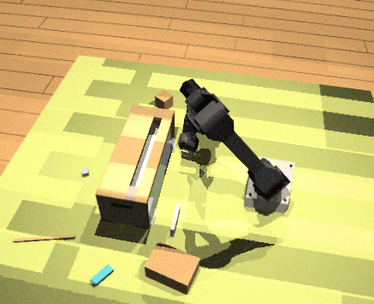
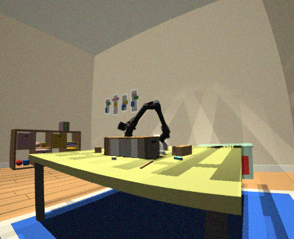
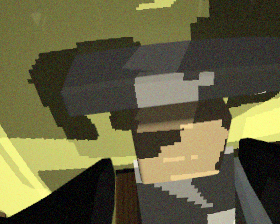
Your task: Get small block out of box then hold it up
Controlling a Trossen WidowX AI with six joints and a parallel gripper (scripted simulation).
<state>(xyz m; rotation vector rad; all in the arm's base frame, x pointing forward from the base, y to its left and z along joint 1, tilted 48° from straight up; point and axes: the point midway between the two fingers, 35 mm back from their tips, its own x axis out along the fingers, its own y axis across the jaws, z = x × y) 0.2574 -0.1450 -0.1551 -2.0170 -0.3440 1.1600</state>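
The small brown block is 20 mm behind my gripper tip. From my gripper tip the other things lie so: wooden stick (390 mm to the left, 370 mm ahead, 20 mm below); then brown box (470 mm to the left, 10 mm above); then teal block (490 mm to the left, 190 mm ahead, 20 mm below).
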